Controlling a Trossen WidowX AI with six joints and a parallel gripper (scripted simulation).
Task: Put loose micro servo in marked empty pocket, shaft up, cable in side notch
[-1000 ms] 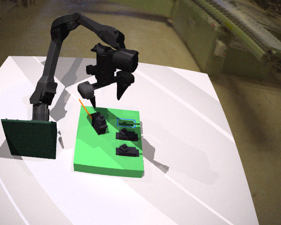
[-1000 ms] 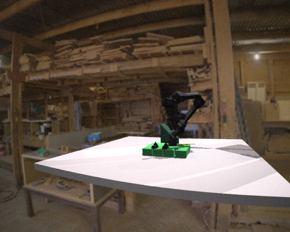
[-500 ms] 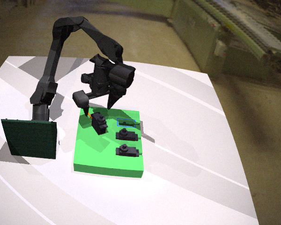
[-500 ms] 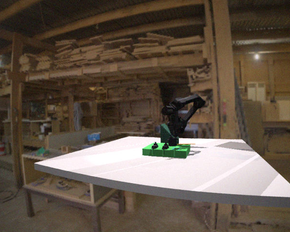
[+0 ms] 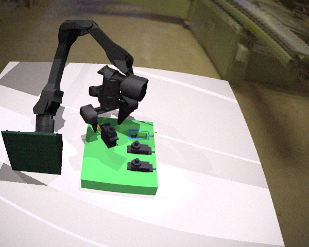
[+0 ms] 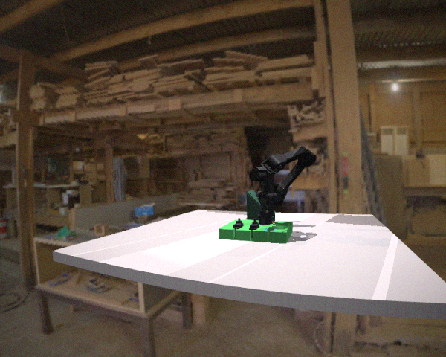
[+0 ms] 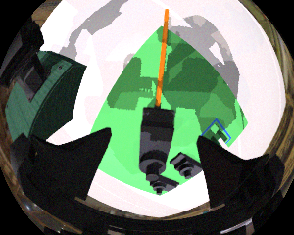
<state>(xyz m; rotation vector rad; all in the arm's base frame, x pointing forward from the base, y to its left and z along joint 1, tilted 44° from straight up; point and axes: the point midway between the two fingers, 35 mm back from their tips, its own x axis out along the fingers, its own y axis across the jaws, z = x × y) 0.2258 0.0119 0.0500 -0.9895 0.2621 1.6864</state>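
The green deck is 4 cm to the right of my gripper tip and 7 cm below it.
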